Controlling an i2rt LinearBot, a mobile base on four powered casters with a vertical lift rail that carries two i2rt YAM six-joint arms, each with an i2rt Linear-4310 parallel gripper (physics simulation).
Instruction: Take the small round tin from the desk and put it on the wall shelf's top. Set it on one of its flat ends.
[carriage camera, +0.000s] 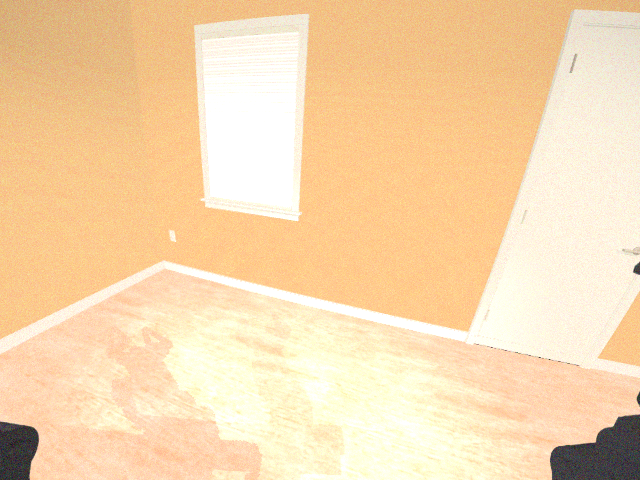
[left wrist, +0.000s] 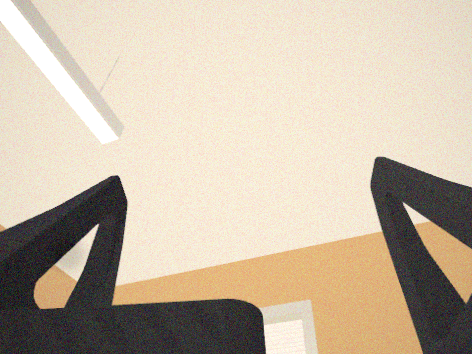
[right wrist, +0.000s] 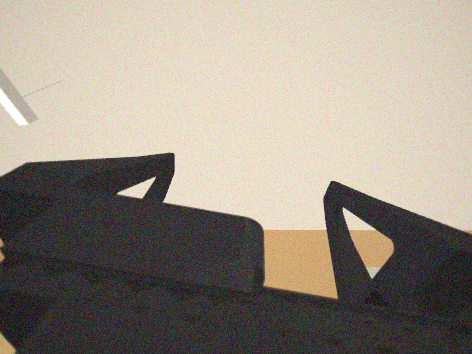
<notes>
In view: the left gripper (left wrist: 246, 180), the right gripper (right wrist: 250, 176), a white door (carriage camera: 556, 291) and a pale ceiling (left wrist: 244, 135).
The pale ceiling also shows in the right wrist view (right wrist: 262, 112).
</notes>
